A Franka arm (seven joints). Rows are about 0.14 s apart.
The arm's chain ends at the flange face. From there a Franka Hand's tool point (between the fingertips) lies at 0.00 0.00 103.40 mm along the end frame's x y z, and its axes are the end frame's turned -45 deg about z.
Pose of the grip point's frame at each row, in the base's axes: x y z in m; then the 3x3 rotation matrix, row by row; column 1 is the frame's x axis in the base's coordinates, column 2 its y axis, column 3 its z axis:
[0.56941 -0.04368 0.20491], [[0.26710 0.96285 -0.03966], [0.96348 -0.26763 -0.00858], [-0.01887 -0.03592 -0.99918]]
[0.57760 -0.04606 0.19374], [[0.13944 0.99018 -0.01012], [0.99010 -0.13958 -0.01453], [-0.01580 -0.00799 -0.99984]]
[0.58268 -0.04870 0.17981], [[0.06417 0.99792 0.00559], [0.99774 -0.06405 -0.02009], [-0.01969 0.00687 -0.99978]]
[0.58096 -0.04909 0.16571], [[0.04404 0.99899 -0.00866], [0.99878 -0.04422 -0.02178], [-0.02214 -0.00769 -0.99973]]
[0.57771 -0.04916 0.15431], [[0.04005 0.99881 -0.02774], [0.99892 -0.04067 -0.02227], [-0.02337 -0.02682 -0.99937]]
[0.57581 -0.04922 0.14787], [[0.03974 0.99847 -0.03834], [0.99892 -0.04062 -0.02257], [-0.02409 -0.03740 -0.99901]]
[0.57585 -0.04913 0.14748], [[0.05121 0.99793 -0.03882], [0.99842 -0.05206 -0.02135], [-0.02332 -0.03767 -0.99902]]
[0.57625 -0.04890 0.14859], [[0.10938 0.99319 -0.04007], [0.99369 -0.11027 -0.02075], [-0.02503 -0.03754 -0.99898]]
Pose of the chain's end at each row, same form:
[0.57351 -0.04279 0.30823], [[0.86971 0.49197 -0.03966], [0.49204 -0.87053 -0.00858], [-0.03874 -0.01206 -0.99918]]
[0.57865 -0.04456 0.29712], [[0.79876 0.60156 -0.01012], [0.60141 -0.79880 -0.01453], [-0.01682 0.00552 -0.99984]]
[0.58210 -0.04662 0.28319], [[0.75101 0.66026 0.00559], [0.66022 -0.75080 -0.02009], [-0.00907 0.01878 -0.99978]]
[0.58186 -0.04684 0.26908], [[0.73753 0.67525 -0.00866], [0.67498 -0.73751 -0.02178], [-0.02109 0.01022 -0.99973]]
[0.58058 -0.04686 0.25764], [[0.73458 0.67795 -0.02774], [0.67759 -0.73510 -0.02227], [-0.03549 -0.00244 -0.99937]]
[0.57977 -0.04689 0.25117], [[0.73413 0.67792 -0.03834], [0.67762 -0.73507 -0.02257], [-0.04348 -0.00941 -0.99901]]
[0.57986 -0.04692 0.25078], [[0.74185 0.66943 -0.03882], [0.66918 -0.74280 -0.02135], [-0.04313 -0.01015 -0.99902]]
[0.58039 -0.04675 0.25188], [[0.77963 0.62495 -0.04007], [0.62467 -0.78062 -0.02075], [-0.04424 -0.00885 -0.99898]]

